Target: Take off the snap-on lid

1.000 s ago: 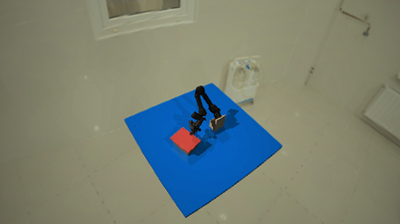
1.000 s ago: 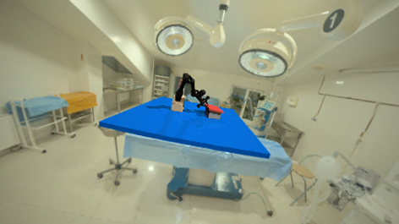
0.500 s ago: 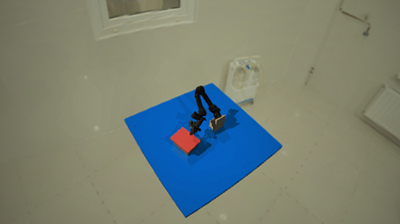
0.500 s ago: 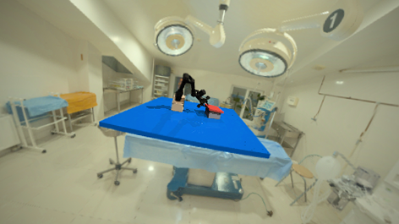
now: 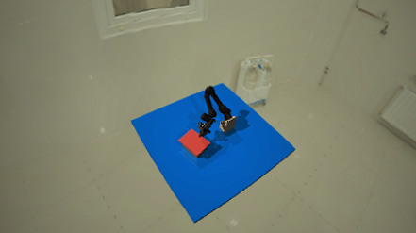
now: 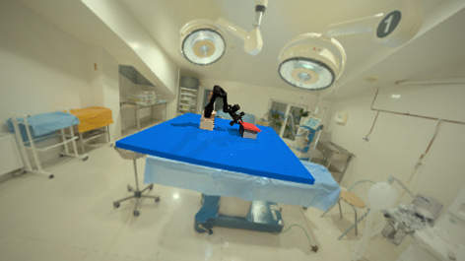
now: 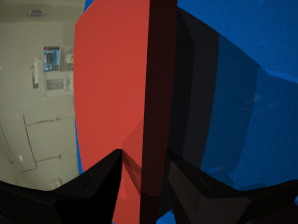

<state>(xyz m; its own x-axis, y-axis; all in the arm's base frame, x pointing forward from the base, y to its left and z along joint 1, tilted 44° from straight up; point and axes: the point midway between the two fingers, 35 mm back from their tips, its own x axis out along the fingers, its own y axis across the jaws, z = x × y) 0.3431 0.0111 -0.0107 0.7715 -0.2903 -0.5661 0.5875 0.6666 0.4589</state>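
My gripper tip is 7 cm short of the lid and 2 cm to the right of it. Also, from my gripper tip: storage box (7 cm ahead, 6 cm below, 2 cm to the left).
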